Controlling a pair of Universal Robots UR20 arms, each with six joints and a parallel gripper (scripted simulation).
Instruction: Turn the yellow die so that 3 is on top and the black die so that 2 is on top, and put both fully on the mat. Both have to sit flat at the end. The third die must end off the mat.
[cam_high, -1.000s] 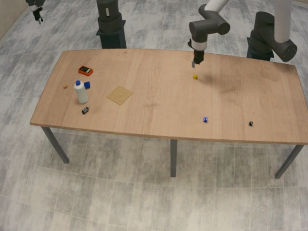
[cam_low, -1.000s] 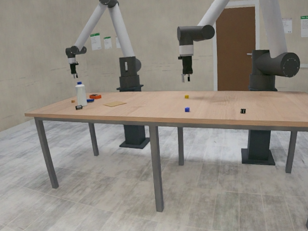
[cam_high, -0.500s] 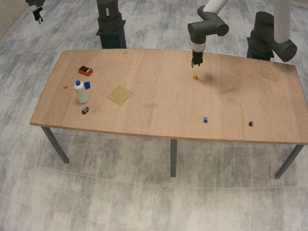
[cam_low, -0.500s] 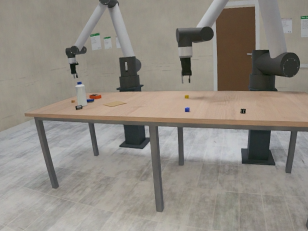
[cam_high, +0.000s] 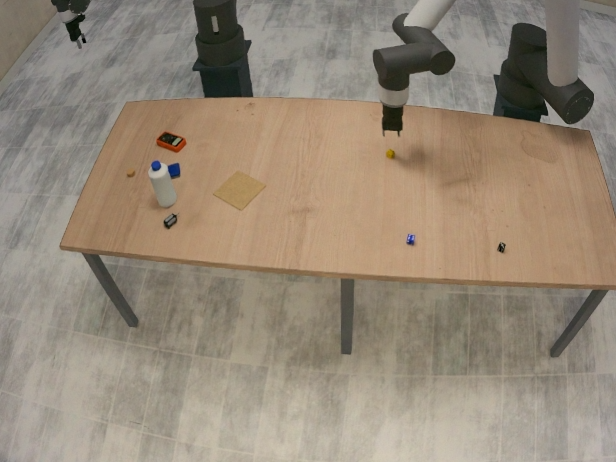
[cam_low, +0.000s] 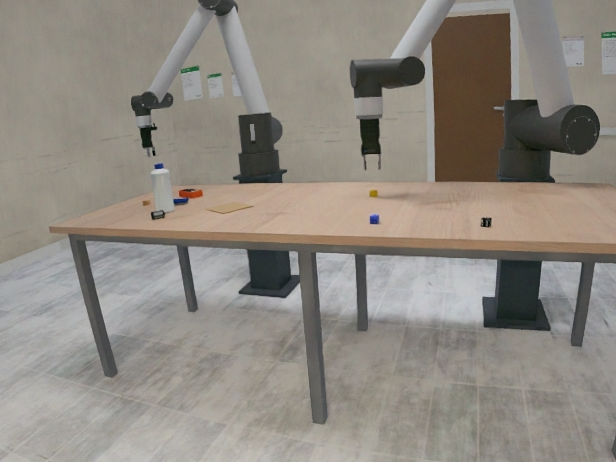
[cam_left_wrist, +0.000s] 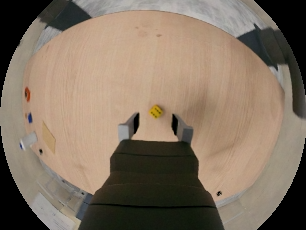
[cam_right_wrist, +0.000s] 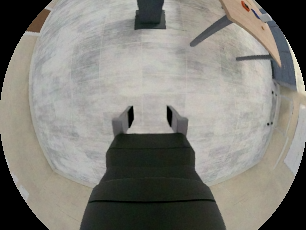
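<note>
My left gripper is now 10 mm short of the yellow die and 110 mm above it. Also, from my left hand: black die: 360 mm ahead, 460 mm to the left, 110 mm below; tan mat: 280 mm ahead, 510 mm to the right, 120 mm below; blue die: 390 mm ahead, 120 mm to the left, 110 mm below.
</note>
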